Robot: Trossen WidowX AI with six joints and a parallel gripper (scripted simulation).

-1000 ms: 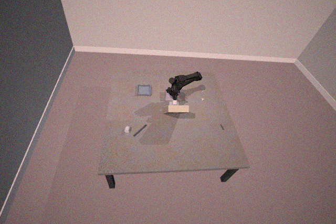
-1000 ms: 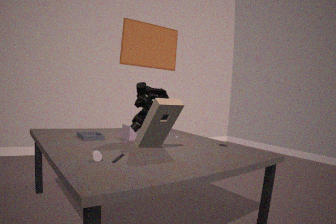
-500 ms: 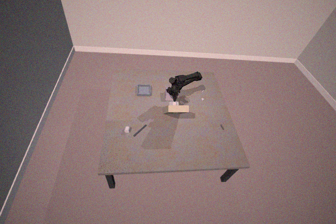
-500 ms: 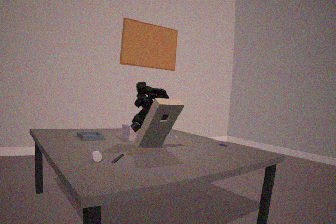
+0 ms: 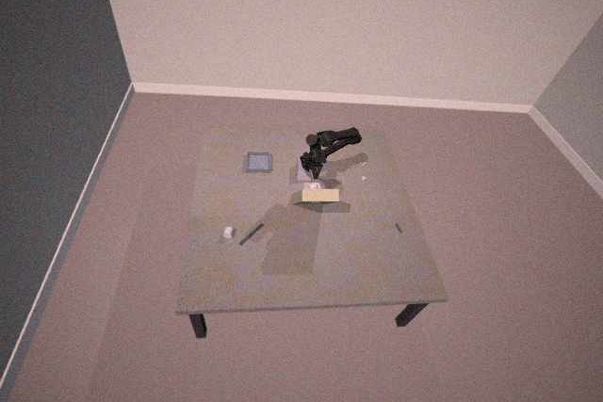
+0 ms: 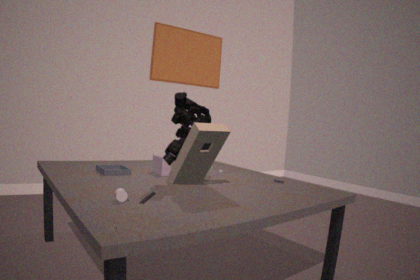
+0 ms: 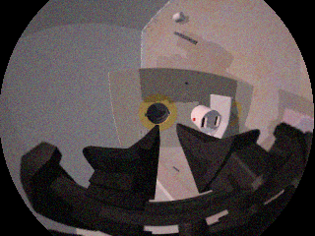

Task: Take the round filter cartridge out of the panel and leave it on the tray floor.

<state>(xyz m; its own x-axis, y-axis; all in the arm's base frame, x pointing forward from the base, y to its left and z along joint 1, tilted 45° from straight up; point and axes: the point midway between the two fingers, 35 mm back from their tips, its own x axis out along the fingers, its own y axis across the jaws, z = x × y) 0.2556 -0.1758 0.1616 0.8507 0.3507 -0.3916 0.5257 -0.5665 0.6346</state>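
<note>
Now: gripper tip 90 mm above the round filter cartridge and 20 mm past it. The rest, counted from my gripper tip: blue-grey tray (370 mm behind, 270 mm to the right, 250 mm below); short dark piece (500 mm to the left, 250 mm below, 150 mm ahead); tan service panel (110 mm below, 20 mm ahead).
</note>
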